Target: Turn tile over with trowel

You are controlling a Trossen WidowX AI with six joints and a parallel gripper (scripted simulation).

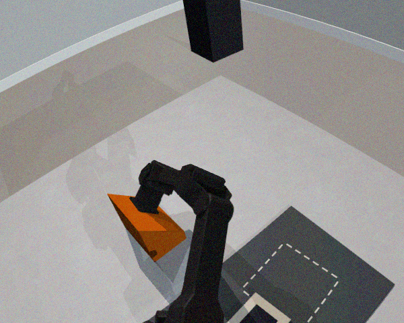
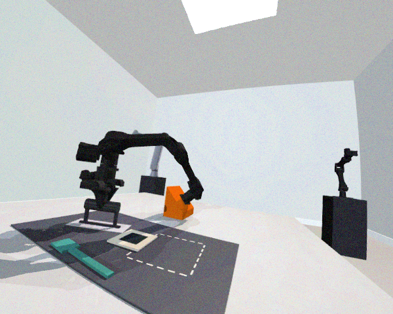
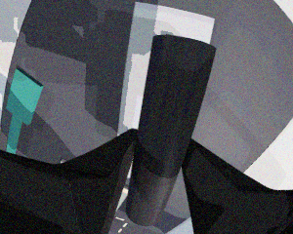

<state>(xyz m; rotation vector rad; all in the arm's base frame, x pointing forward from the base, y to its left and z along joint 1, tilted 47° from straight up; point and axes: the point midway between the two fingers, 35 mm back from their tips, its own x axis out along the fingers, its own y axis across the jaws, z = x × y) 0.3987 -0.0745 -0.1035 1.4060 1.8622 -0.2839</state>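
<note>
Now: gripper tip 3 cm above the grey trowel, 2 cm to the left of it and 1 cm short of it. Round my gripper tip: teal trowel: 14 cm to the left, 14 cm ahead, 6 cm below; cream tile: 17 cm to the left, 6 cm below; dark mat: 15 cm to the left, 8 cm below.
</note>
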